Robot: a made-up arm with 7 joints.
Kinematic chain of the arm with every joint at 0, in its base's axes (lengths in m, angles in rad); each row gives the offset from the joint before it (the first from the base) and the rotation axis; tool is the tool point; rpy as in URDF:
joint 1: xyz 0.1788 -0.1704 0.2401 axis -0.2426 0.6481 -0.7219
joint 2: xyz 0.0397 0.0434 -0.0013 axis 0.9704 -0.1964 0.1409
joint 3: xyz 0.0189 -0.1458 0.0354 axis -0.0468 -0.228 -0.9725
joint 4: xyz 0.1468 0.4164 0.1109 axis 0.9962 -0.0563 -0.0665
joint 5: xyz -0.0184 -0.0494 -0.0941 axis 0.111 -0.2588 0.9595
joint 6: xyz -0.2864 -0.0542 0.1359 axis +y
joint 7: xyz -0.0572 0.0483 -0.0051 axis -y
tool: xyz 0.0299 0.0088 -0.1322 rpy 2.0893 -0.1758 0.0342
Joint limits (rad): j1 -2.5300..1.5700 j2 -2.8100..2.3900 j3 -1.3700..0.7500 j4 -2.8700..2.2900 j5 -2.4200..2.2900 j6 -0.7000..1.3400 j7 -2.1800..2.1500
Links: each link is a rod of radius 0.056 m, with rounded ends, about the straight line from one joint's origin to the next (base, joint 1, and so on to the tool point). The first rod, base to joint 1, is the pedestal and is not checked.
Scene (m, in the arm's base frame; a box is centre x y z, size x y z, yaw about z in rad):
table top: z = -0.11
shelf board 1: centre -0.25 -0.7 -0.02 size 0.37 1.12 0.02 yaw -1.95
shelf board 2: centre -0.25 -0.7 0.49 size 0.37 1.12 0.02 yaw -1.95
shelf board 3: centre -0.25 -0.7 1 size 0.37 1.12 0.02 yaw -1.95
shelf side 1: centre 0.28 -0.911 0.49 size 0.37 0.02 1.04 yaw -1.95
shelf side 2: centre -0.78 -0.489 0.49 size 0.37 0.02 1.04 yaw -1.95
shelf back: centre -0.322 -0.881 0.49 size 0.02 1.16 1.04 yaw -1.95
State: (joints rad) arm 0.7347 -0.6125 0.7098 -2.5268 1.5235 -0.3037 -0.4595
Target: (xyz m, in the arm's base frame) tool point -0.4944 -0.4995 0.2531
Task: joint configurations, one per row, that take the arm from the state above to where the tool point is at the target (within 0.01 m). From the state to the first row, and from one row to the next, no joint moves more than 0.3 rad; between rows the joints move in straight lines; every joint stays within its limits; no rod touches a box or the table.
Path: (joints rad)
1: 0.4533 -0.5055 0.5147 -2.5758 1.4121 -0.2457 -0.5039
2: 0.1720 -0.3986 0.3195 -2.6249 1.3007 -0.1878 -0.5483
3: -0.1094 -0.2916 0.1244 -2.6739 1.1892 -0.1298 -0.5927
4: -0.3908 -0.1846 -0.0707 -2.7229 1.0778 -0.0718 -0.6371
5: -0.6721 -0.0777 -0.2659 -2.7719 0.9664 -0.0138 -0.6815
6: -0.9535 0.0293 -0.4610 -2.8210 0.8550 0.0441 -0.7259
7: -1.2349 0.1363 -0.6561 -2.8700 0.7435 0.1021 -0.7703

